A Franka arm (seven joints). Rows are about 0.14 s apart.
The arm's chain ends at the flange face. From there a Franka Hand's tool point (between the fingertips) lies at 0.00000 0.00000 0.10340 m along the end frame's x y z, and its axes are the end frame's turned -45 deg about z.
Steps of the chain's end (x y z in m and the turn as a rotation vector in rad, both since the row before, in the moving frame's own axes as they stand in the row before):
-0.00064 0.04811 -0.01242 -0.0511 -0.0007 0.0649
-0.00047 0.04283 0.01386 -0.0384 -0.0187 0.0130
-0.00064 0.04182 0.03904 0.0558 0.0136 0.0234
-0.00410 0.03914 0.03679 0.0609 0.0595 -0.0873
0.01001 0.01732 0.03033 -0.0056 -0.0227 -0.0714
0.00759 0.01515 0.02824 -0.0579 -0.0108 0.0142
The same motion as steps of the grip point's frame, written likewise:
-0.03837 0.03712 -0.01255 -0.0356 -0.0366 0.0649
-0.03480 0.03137 0.01377 -0.0139 -0.0404 0.0130
-0.02492 0.02609 0.03887 0.0298 0.0491 0.0234
-0.02180 0.02429 0.03642 0.0010 0.0851 -0.0873
-0.00728 0.01815 0.03030 0.0121 -0.0200 -0.0714
-0.01039 0.01949 0.02806 -0.0333 -0.0486 0.0142

